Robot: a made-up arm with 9 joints.
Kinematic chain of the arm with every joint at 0, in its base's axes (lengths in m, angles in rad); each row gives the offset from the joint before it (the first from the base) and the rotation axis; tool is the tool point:
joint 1: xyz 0 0 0.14 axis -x
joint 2: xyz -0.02 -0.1 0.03 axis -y
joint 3: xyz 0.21 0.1 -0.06 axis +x
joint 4: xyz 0 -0.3 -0.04 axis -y
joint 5: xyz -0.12 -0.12 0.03 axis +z
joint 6: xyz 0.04 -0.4 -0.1 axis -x
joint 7: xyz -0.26 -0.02 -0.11 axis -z
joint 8: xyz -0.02 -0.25 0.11 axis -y
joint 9: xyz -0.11 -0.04 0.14 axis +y
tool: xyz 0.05 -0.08 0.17
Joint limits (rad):
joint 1: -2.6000..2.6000
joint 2: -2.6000..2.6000
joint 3: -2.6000..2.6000
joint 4: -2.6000..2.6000
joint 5: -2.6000..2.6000
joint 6: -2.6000..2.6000
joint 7: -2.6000..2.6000
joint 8: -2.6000..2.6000
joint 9: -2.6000..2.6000
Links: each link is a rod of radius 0.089 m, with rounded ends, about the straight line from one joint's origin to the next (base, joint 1, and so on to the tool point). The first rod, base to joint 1, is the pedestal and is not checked.
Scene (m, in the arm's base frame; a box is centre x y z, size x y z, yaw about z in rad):
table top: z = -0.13
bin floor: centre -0.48 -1.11 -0.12 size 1 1.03 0.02 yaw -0.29
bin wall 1: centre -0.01 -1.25 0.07 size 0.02 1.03 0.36 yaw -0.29
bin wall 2: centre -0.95 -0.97 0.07 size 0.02 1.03 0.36 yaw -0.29
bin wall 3: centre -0.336 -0.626 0.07 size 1 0.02 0.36 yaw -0.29
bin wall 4: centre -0.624 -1.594 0.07 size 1 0.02 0.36 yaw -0.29
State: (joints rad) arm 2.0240 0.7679 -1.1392 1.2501 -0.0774 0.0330 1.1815 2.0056 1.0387
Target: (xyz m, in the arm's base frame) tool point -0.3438 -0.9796 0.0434
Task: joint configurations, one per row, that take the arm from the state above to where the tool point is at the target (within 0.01 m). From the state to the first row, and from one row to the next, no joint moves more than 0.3 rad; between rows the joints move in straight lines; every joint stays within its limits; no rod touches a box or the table.
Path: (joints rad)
1: 1.7358 0.8197 -1.0885 1.1354 -0.1196 0.0447 1.1109 1.9918 1.0316
2: 1.4476 0.8714 -1.0378 1.0207 -0.1617 0.0563 1.0402 1.9780 1.0245
3: 1.1595 0.9232 -0.9871 0.9059 -0.2039 0.0680 0.9696 1.9641 1.0174
4: 0.8713 0.9749 -0.9364 0.7912 -0.2461 0.0796 0.8989 1.9503 1.0103
5: 0.5831 1.0267 -0.8857 0.6765 -0.2882 0.0913 0.8283 1.9365 1.0032
6: 0.2949 1.0784 -0.8350 0.5618 -0.3304 0.1029 0.7576 1.9227 0.9961

